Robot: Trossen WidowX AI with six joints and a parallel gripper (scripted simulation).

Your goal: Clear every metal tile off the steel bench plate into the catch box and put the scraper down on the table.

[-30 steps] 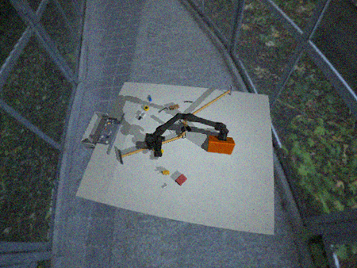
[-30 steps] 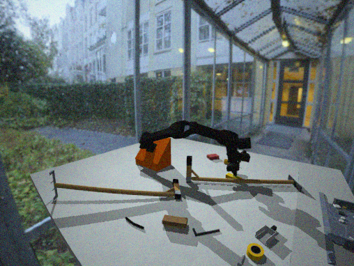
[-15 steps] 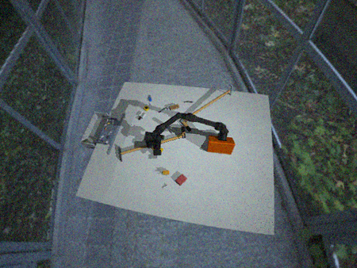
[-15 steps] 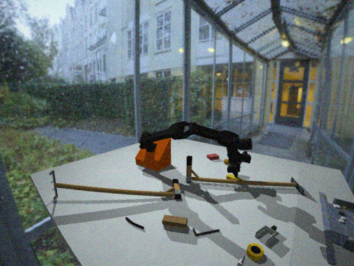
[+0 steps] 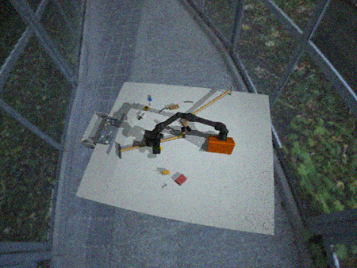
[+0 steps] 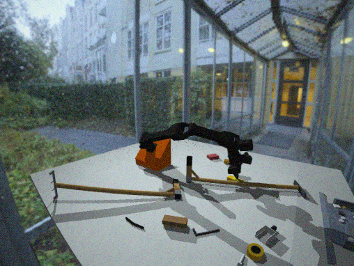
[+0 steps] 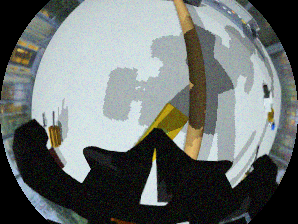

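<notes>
The long scraper is 40 mm to the right of my gripper tip, 40 mm ahead of it and 40 mm above it. Round my gripper tip: yellow block: 10 mm below, 10 mm behind; red block: 260 mm behind, 250 mm to the left, 10 mm below; metal bracket: 310 mm to the right, 210 mm ahead, 10 mm below.
</notes>
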